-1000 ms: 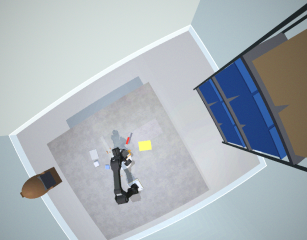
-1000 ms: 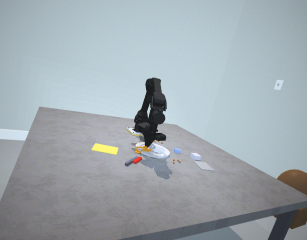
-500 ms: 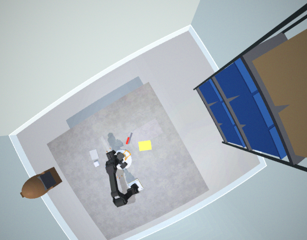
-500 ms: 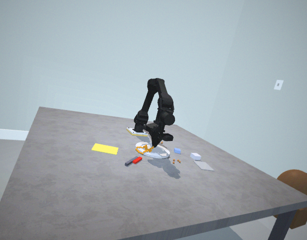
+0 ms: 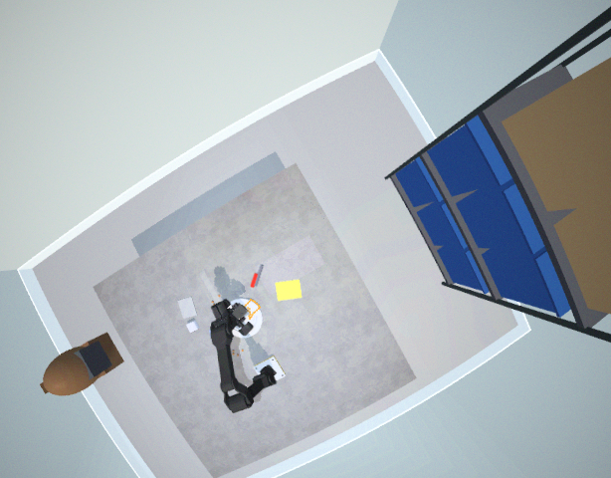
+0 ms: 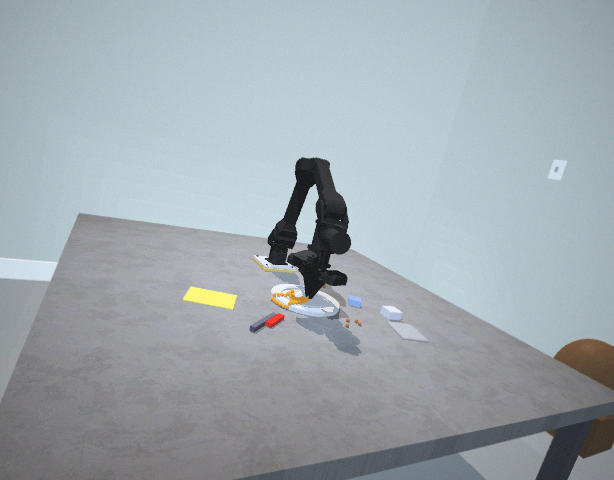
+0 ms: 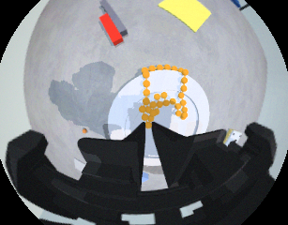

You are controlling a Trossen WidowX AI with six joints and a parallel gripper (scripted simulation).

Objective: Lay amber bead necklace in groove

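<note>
My gripper tip is 30 mm past the round white bead board, 20 mm to the right of it and 20 mm above it. From my gripper tip the other things lie so: yellow sheet (80 mm behind, 250 mm to the right, 30 mm below); blue block (190 mm to the left, 20 mm below); grey tool (70 mm ahead, 170 mm to the right, 20 mm below).
</note>
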